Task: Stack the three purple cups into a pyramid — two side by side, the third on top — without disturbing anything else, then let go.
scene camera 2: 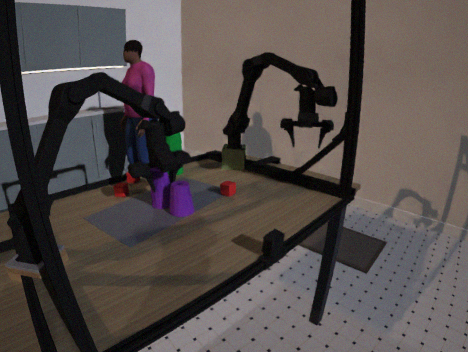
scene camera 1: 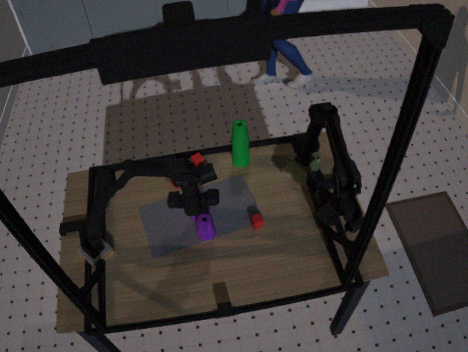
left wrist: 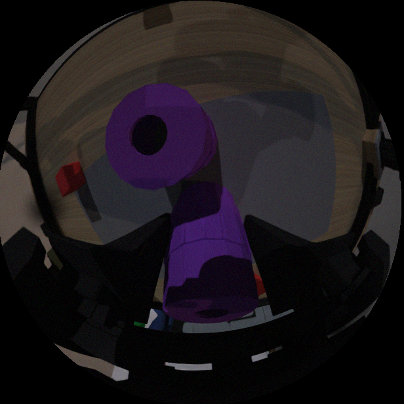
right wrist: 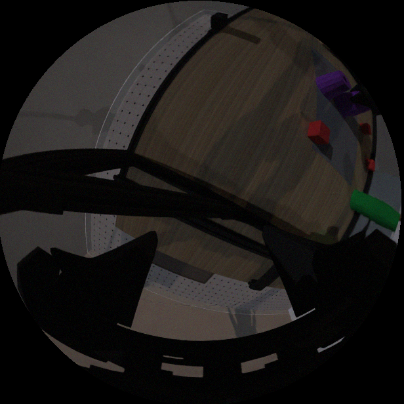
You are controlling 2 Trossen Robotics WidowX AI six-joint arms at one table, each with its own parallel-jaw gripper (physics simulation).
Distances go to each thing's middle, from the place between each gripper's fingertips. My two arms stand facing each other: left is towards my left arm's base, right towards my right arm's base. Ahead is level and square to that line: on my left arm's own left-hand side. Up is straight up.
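The grey mat [scene camera 1: 167, 230] is sitting 38 cm to the left of my right hand, 35 cm ahead of it and 15 cm below it.
As for my left hand, the mat is 2 cm ahead of that one, 1 cm to the right of it and 6 cm below it. So, going by its middle, the mat is nearer to my left hand than to my right hand.
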